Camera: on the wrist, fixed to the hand. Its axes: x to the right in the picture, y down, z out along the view.
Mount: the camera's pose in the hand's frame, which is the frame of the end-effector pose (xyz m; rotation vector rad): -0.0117 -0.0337 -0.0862 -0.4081 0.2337 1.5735
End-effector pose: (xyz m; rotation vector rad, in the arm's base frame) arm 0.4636 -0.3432 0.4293 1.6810 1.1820 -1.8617
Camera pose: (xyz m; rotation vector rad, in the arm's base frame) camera 0.4958 -0.2601 0.4569 1.6689 0.0153 -0.4151
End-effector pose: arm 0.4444 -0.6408 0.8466 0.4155 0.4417 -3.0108
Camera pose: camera 0.4740 -0.5831 0.7795 0.6377 0.4088 -1.3319
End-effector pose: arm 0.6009 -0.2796 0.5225 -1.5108 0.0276 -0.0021
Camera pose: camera 0.5881 -0.3674 0.5512 -1.5149 1.4499 1.1303
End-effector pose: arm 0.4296 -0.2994 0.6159 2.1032 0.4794 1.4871
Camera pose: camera 0.3448 -0.2610 0.6099 -1.6344 1.4790 -1.9889
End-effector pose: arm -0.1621 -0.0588 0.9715 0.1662 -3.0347 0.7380
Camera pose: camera -0.1479 -0.0479 1.0630 2.0407 2.2554 0.0160
